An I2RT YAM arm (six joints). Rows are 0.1 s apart.
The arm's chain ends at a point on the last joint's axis. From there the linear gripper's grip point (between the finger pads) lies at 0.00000 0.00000 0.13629 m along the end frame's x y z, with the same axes.
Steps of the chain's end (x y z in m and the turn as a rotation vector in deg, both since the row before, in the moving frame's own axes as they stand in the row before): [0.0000 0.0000 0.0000 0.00 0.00 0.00]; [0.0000 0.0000 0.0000 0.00 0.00 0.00]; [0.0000 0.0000 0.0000 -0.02 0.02 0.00]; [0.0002 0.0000 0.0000 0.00 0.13 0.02]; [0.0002 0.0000 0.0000 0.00 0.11 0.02]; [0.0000 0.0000 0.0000 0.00 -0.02 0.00]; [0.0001 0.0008 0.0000 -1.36 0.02 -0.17]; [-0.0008 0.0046 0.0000 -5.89 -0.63 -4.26]
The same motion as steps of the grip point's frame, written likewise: [0.0000 0.0000 0.0000 0.00 0.00 0.00]; [0.0000 0.0000 0.0000 0.00 0.00 0.00]; [0.0000 0.0000 0.0000 -0.02 0.02 0.00]; [0.0005 0.0000 0.0000 0.00 0.13 0.02]; [0.0005 0.0000 0.0000 0.00 0.11 0.02]; [0.0000 0.0000 0.0000 0.00 -0.02 0.00]; [0.0002 0.0040 0.0000 -1.36 0.02 -0.17]; [-0.0018 0.0186 -0.0007 -5.89 -0.63 -4.26]
